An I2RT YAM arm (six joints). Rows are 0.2 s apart.
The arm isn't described. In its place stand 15 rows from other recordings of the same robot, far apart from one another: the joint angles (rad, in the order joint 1, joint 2, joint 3, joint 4, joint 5, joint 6), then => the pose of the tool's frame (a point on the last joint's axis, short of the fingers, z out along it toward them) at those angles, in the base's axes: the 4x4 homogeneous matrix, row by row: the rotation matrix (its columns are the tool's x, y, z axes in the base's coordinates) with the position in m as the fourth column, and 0 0 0 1 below.
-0.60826 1.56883 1.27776 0.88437 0.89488 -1.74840 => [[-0.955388 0.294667 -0.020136 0.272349], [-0.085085 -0.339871 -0.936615 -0.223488], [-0.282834 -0.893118 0.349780 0.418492], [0 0 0 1]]
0.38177 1.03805 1.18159 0.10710 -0.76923 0.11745 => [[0.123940 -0.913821 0.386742 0.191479], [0.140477 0.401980 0.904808 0.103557], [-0.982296 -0.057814 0.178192 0.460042], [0 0 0 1]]
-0.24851 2.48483 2.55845 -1.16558 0.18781 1.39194 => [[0.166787 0.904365 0.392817 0.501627], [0.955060 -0.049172 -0.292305 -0.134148], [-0.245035 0.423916 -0.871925 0.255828], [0 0 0 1]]
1.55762 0.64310 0.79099 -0.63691 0.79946 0.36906 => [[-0.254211 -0.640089 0.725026 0.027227], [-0.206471 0.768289 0.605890 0.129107], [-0.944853 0.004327 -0.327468 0.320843], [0 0 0 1]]
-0.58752 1.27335 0.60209 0.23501 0.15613 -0.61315 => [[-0.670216 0.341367 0.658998 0.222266], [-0.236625 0.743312 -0.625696 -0.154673], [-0.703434 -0.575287 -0.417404 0.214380], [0 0 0 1]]
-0.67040 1.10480 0.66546 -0.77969 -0.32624 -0.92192 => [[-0.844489 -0.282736 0.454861 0.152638], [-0.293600 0.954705 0.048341 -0.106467], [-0.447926 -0.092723 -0.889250 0.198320], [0 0 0 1]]
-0.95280 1.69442 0.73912 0.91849 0.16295 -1.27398 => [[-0.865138 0.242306 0.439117 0.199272], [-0.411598 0.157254 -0.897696 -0.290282], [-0.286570 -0.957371 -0.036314 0.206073], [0 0 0 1]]
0.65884 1.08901 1.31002 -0.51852 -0.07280 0.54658 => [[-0.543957 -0.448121 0.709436 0.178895], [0.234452 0.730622 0.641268 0.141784], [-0.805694 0.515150 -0.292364 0.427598], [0 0 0 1]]
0.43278 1.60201 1.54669 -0.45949 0.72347 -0.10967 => [[-0.467134 0.158546 0.869856 0.340154], [-0.306177 0.893920 -0.327356 0.131188], [-0.829483 -0.419249 -0.369037 0.374162], [0 0 0 1]]
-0.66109 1.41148 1.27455 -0.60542 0.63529 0.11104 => [[-0.437304 0.893301 0.103819 0.227503], [0.453157 0.318597 -0.832553 -0.203728], [-0.776797 -0.317033 -0.544129 0.330757], [0 0 0 1]]
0.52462 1.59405 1.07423 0.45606 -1.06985 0.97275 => [[-0.855981 -0.516426 -0.024516 0.295503], [-0.036794 0.013550 0.999231 0.207090], [-0.515697 0.856224 -0.030600 0.302003], [0 0 0 1]]
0.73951 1.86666 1.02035 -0.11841 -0.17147 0.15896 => [[-0.716035 -0.630460 0.299690 0.266612], [-0.442048 0.741784 0.504332 0.251424], [-0.540266 0.228642 -0.809836 0.132681], [0 0 0 1]]
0.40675 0.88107 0.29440 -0.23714 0.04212 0.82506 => [[-0.728297 0.244649 0.640102 0.150939], [0.485407 0.843523 0.229890 0.063388], [-0.483698 0.478139 -0.733089 0.151100], [0 0 0 1]]
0.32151 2.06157 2.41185 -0.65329 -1.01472 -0.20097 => [[-0.090581 -0.973581 0.209606 0.410292], [-0.141231 0.220902 0.965016 0.168524], [-0.985824 0.057810 -0.157510 0.459083], [0 0 0 1]]
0.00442 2.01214 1.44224 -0.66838 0.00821 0.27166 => [[-0.911018 0.251954 0.326445 0.407193], [0.264298 0.964417 -0.006767 0.001508], [-0.316534 0.080114 -0.945192 0.166938], [0 0 0 1]]
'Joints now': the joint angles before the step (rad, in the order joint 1, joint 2, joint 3, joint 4, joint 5, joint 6). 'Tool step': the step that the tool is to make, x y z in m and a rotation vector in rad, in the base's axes. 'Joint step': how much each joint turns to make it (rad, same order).
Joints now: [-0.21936, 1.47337, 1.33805, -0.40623, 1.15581, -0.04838]
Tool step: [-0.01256, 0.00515, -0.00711, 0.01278, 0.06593, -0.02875]
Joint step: [0.00890, -0.02664, -0.02117, -0.11986, 0.03199, 0.05126]
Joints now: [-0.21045, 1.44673, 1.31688, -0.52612, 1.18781, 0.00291]
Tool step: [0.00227, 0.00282, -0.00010, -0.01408, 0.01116, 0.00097]
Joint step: [0.01122, 0.00444, -0.00034, 0.01339, 0.01789, -0.01792]
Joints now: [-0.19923, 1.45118, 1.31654, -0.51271, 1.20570, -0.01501]
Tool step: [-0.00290, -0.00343, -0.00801, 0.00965, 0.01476, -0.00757]
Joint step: [-0.01319, -0.00536, -0.03023, 0.00418, -0.00838, 0.00458]
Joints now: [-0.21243, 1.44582, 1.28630, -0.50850, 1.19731, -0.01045]
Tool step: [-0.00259, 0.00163, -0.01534, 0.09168, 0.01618, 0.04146]
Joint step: [-0.00078, 0.00560, -0.01770, -0.09387, -0.08891, 0.08958]
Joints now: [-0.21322, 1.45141, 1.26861, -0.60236, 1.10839, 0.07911]
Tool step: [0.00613, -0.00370, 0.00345, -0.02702, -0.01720, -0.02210]
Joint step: [-0.00611, 0.02109, 0.02144, 0.03305, 0.02728, -0.01199]
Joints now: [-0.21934, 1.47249, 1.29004, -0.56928, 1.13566, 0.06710]
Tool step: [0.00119, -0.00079, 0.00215, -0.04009, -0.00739, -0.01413]
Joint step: [0.00000, -0.00510, -0.01441, 0.06766, 0.03542, -0.04638]
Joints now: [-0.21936, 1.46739, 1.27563, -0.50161, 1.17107, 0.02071]
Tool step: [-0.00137, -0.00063, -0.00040, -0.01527, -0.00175, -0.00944]
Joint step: [-0.00229, -0.00768, -0.01538, 0.02907, 0.01471, -0.01766]
